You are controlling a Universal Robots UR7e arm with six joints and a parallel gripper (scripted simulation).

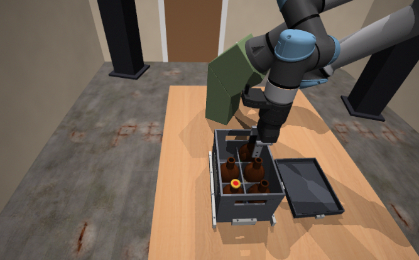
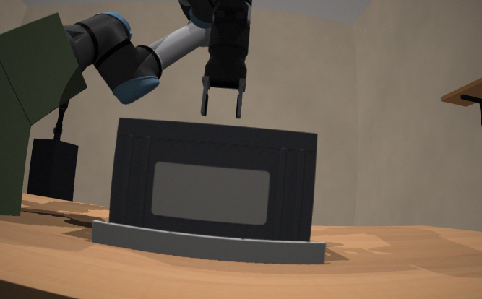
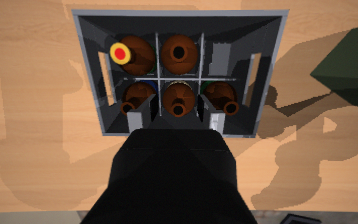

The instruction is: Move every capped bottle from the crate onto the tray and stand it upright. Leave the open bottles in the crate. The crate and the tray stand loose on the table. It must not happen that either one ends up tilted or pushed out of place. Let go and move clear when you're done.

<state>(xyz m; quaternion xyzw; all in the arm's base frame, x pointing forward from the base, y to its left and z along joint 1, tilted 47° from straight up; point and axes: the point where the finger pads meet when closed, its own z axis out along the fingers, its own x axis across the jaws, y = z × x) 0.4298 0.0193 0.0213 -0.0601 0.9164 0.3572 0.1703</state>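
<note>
My gripper is now 100 mm short of the brown capped bottle, 40 mm to the left of it and 140 mm above it. From my hand the other things lie so: dark grey tray (60 mm behind, 250 mm to the left, 220 mm below); then dark crate (20 mm to the right, 150 mm below); then open bottle (80 mm ahead, 50 mm to the left, 150 mm below).
</note>
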